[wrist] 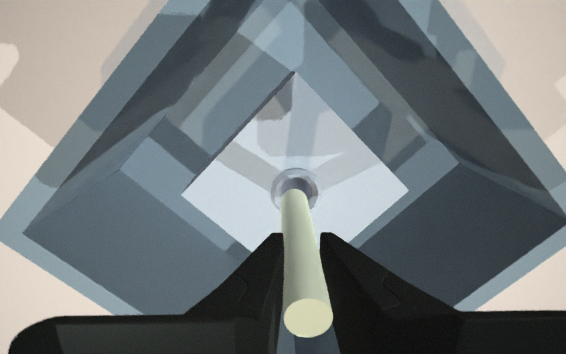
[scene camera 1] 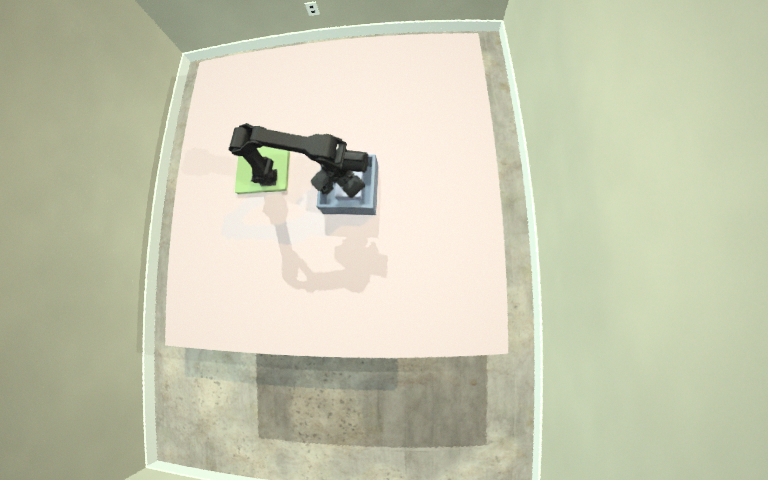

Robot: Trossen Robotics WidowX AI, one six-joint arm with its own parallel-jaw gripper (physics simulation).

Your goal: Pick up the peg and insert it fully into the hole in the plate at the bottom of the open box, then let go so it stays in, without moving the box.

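Places are measured from the arm's base along level axes (x ahead, y left, z up), in centimetres.
Where they show: gripper, between the fingertips: (wrist: pixel 301 244) (scene camera 1: pixel 344 179); arm's base, origin of its link: (scene camera 1: pixel 268 177).
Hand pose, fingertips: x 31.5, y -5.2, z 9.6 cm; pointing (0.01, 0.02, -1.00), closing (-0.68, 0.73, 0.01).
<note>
Things, the pixels of their centre, and the offset from my fingertips. Level surfaces: height alone.
- pale yellow-green peg, middle of its body: (wrist: pixel 299 242) dz -1.1, dx +0.4, dy +0.4 cm
- white square plate, middle of its body: (wrist: pixel 293 178) (scene camera 1: pixel 349 186) dz -8.6, dx +0.2, dy +0.5 cm
- pale pink table top, height of its surface: dz -12.0 cm
A pale yellow-green peg (wrist: pixel 301 260) is held between the fingers of my gripper (wrist: pixel 301 244), which is shut on it. The peg's far end overlaps the near part of the round hole (wrist: pixel 298 184) in the wrist view; I cannot tell whether the tip is inside the hole or above it. The hole is in a white square plate (wrist: pixel 330 135) at the bottom of the open blue box (scene camera 1: pixel 373 183) (wrist: pixel 75 125). In the scene view my gripper is over the box, and the arm hides the peg and the hole.
The arm's base stands on a green square (scene camera 1: pixel 281 180) to the left of the box. Both are on a pale pink table top (scene camera 1: pixel 424 271). The box's raised walls (wrist: pixel 165 260) surround the plate. Shadows of the arm fall across the table and inside the box.
</note>
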